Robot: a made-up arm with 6 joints.
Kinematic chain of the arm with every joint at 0, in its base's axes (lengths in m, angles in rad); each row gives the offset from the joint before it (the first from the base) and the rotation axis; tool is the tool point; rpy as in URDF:
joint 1: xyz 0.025 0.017 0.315 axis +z
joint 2: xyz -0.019 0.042 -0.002 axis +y
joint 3: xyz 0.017 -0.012 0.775 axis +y
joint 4: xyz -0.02 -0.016 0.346 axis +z
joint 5: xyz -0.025 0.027 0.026 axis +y
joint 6: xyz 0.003 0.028 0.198 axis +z
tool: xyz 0.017 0.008 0.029 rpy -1.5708 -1.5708 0
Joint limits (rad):
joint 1: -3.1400..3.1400
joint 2: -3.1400..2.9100
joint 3: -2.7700..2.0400
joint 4: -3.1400..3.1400
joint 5: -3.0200..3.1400
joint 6: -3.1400..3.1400
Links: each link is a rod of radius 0.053 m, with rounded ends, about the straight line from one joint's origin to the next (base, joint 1, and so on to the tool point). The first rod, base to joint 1, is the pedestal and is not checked.
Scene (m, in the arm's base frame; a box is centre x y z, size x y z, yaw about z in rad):
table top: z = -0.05
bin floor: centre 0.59 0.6 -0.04 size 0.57 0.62 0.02 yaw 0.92
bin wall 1: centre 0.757 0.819 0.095 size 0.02 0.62 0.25 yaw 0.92
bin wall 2: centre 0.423 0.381 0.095 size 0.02 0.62 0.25 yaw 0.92
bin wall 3: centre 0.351 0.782 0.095 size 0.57 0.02 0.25 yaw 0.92
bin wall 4: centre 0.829 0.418 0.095 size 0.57 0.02 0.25 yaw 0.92
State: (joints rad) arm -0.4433 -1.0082 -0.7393 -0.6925 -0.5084 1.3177
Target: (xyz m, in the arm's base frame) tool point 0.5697 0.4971 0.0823
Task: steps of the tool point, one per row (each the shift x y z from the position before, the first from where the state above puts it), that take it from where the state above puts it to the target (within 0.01 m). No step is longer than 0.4 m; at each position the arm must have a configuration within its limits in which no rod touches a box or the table.
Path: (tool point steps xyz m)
1: 0.2762 0.2281 -0.0603
2: 0.3246 0.1167 -0.0508
3: 0.3288 -0.0004 -0.0390
4: 0.2912 -0.1066 -0.0255
5: 0.2209 -0.1871 -0.0110
6: 0.1313 -0.2330 0.0038
7: 0.0086 0.0134 -0.1480
8: -0.0086 -0.0134 -0.1509

